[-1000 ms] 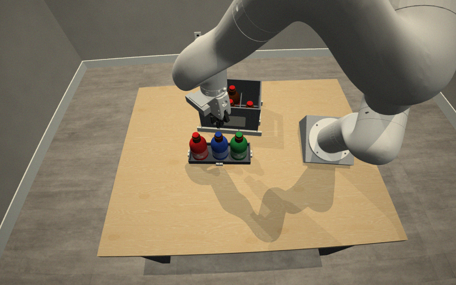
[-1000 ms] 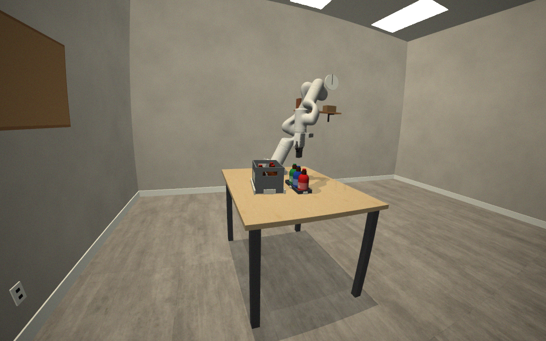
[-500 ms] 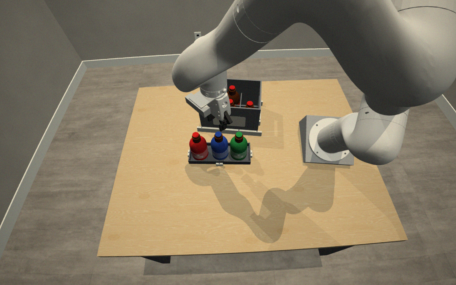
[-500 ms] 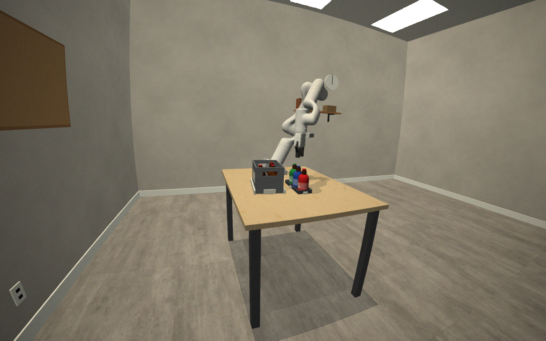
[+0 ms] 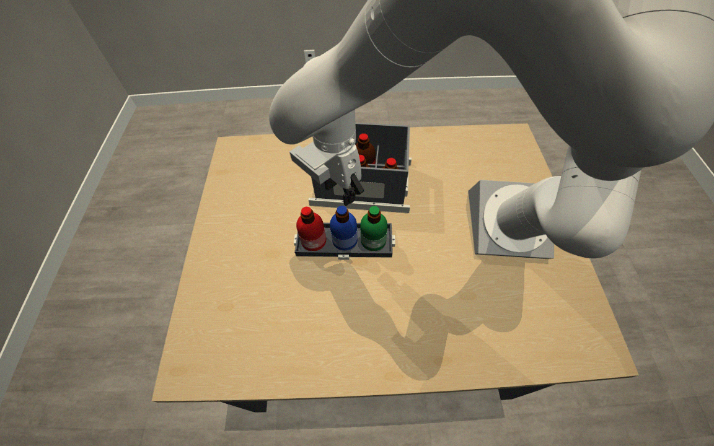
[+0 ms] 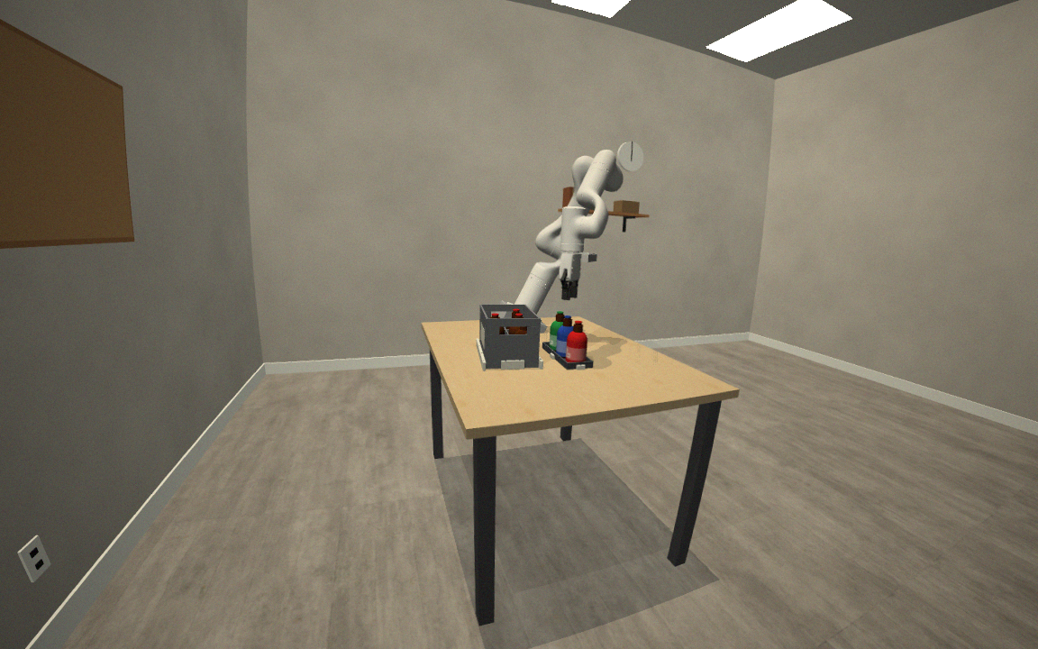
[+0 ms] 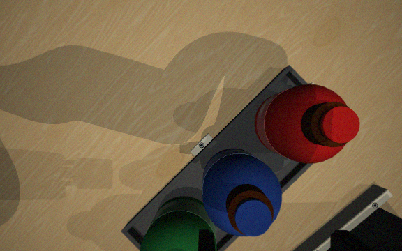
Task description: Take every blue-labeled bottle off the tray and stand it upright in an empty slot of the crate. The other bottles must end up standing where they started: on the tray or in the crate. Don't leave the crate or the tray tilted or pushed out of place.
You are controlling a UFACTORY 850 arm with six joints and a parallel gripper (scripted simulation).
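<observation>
My hand is 160 mm above the blue-labeled bottle. The rest, counted from my hand: red bottle (160 mm below, 90 mm ahead, 10 mm to the left); then green bottle (160 mm below, 80 mm behind); then dark tray (230 mm below).
</observation>
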